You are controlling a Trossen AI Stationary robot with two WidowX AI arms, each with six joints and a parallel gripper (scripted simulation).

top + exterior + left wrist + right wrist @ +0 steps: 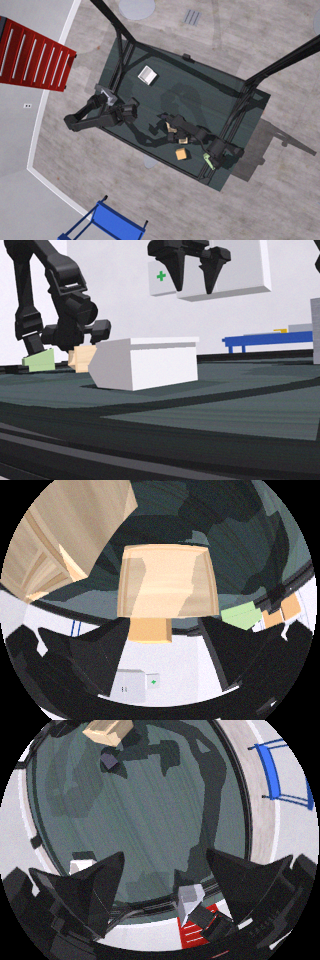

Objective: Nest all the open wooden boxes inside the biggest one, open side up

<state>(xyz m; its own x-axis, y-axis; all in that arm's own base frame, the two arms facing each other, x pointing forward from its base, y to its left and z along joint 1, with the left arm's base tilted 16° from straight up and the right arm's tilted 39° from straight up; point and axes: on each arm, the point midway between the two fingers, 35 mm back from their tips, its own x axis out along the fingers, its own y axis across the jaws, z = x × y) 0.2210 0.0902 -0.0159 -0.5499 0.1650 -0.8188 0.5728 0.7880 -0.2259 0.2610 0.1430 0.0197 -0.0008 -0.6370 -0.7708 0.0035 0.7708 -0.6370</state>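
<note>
My left gripper is now 10 cm short of the orange block, 4 cm to the right of it and 4 cm above it. Also, from my left hand: white bin: 28 cm behind, 44 cm to the right, 4 cm below; dark purple block: 7 cm behind, 19 cm to the right, 6 cm below.
</note>
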